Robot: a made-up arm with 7 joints. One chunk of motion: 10 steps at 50 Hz.
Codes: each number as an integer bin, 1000 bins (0 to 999) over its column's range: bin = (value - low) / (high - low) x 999, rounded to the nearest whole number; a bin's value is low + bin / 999 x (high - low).
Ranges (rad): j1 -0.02..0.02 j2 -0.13..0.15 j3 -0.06..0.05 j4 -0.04..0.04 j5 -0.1..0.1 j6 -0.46..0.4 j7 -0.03..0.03
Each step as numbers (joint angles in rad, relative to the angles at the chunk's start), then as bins.
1 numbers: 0.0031 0.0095 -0.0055 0.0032 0.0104 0.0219 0.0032
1 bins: 577 498 495 539 551 560 553
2 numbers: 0.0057 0.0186 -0.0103 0.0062 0.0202 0.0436 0.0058
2 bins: 642 530 451 577 600 585 596
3 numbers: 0.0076 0.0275 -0.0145 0.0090 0.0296 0.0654 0.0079
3 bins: 689 562 413 612 647 610 631
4 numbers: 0.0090 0.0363 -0.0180 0.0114 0.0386 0.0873 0.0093
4 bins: 724 593 381 642 692 636 654
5 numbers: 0.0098 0.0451 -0.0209 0.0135 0.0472 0.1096 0.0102
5 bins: 744 625 355 668 735 662 669
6 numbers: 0.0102 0.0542 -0.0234 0.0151 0.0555 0.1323 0.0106
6 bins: 754 657 332 688 777 688 676
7 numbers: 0.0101 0.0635 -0.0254 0.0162 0.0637 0.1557 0.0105
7 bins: 752 690 314 702 818 715 674
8 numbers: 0.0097 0.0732 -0.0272 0.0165 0.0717 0.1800 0.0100
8 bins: 742 725 298 706 858 743 666
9 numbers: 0.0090 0.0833 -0.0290 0.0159 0.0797 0.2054 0.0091
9 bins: 724 761 282 698 898 773 651
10 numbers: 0.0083 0.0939 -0.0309 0.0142 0.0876 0.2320 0.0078
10 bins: 707 799 264 677 937 804 629
